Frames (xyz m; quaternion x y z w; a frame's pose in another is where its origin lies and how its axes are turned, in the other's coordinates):
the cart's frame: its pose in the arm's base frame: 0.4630 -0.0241 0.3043 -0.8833 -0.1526 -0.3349 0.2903
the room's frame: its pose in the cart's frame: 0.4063 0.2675 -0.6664 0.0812 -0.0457 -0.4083 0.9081
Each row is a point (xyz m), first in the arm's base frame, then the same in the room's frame.
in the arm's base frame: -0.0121 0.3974 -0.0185
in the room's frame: -0.0944 -0.9758 1.0833
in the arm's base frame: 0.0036 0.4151 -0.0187
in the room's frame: -0.0808 -0.9673 1.1007
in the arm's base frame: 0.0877 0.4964 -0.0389
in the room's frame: -0.0312 -0.9193 1.1973
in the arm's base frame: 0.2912 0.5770 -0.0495
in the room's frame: 0.0424 -0.7588 1.3270
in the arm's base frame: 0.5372 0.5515 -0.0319
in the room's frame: 0.0744 -0.5188 1.3805
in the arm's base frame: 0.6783 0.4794 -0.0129
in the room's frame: 0.0622 -0.3603 1.3662
